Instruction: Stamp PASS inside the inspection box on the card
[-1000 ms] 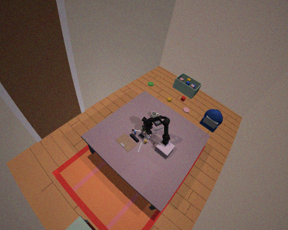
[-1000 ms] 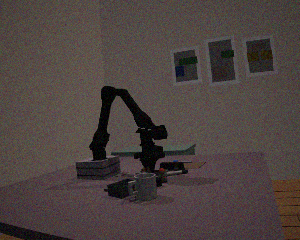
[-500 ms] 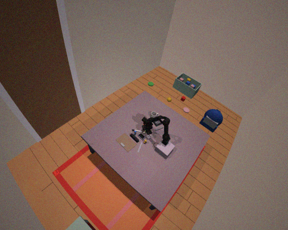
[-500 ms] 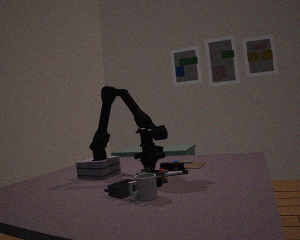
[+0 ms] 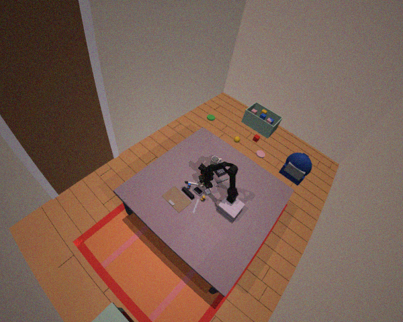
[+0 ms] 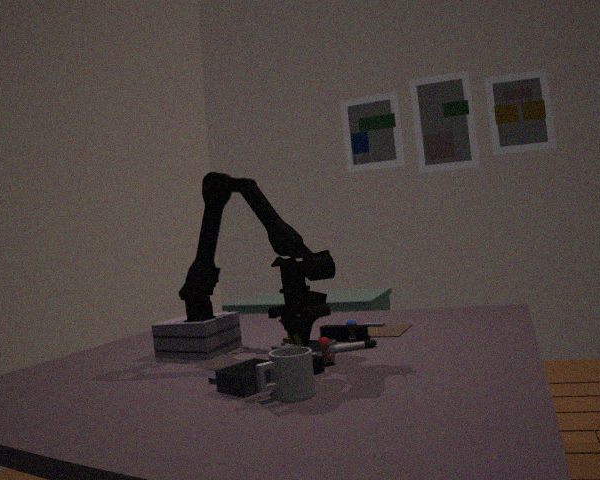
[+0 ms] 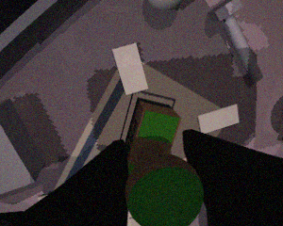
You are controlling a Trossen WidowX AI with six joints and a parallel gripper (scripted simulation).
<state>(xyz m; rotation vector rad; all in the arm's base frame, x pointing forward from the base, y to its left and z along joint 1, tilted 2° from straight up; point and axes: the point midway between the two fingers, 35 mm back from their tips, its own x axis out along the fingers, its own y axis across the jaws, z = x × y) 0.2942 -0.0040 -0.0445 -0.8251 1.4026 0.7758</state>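
Right now my gripper tip is 10 mm past the green-knobbed PASS stamp, 10 mm to the left of it and 10 mm above it. The rest, counted from my gripper tip: red-knobbed stamp: 80 mm ahead, 60 mm to the right, 10 mm below; card: 20 mm behind, 20 mm to the right, 30 mm below; dark ink pad: 100 mm to the left, 30 mm below.
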